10 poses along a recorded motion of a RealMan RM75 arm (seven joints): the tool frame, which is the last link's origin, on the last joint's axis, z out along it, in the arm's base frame.
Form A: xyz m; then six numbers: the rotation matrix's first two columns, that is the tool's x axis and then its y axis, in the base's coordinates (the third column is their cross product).
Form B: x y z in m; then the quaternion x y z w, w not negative. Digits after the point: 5 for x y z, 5 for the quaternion.
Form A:
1: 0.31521, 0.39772, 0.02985, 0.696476, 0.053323, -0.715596, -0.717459, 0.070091, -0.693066
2: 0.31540, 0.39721, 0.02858, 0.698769, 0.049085, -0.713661, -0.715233, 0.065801, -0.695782
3: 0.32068, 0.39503, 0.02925, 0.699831, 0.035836, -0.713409, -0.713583, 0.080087, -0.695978
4: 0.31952, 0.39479, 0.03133, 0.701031, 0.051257, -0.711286, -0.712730, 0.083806, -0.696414
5: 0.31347, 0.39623, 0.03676, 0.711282, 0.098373, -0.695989, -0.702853, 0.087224, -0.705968
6: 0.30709, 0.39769, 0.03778, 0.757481, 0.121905, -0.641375, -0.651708, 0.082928, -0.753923
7: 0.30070, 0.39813, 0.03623, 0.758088, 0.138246, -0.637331, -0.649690, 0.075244, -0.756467
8: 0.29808, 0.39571, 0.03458, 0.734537, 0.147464, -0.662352, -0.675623, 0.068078, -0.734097
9: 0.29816, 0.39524, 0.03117, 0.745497, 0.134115, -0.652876, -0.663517, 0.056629, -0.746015
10: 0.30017, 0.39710, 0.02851, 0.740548, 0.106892, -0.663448, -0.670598, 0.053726, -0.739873
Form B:
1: 0.31521, 0.39772, 0.02985, -0.62034, 0.26765, 0.28307, 0.68074
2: 0.31540, 0.39721, 0.02858, -0.62287, 0.26737, 0.28130, 0.67927
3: 0.32068, 0.39503, 0.02925, -0.62011, 0.27324, 0.27464, 0.68219
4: 0.31952, 0.39479, 0.03133, -0.61684, 0.26809, 0.27859, 0.68559
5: 0.31347, 0.39623, 0.03676, -0.61092, 0.24737, 0.28839, 0.69457
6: 0.30709, 0.39769, 0.03778, -0.61893, 0.21400, 0.27471, 0.70404
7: 0.30070, 0.39813, 0.03623, -0.61967, 0.20634, 0.27997, 0.70360
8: 0.29808, 0.39571, 0.03458, -0.61580, 0.21442, 0.29454, 0.69861
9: 0.29816, 0.39524, 0.03117, -0.62403, 0.21209, 0.28683, 0.69522
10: 0.30017, 0.39710, 0.02851, -0.62757, 0.22456, 0.28160, 0.69024
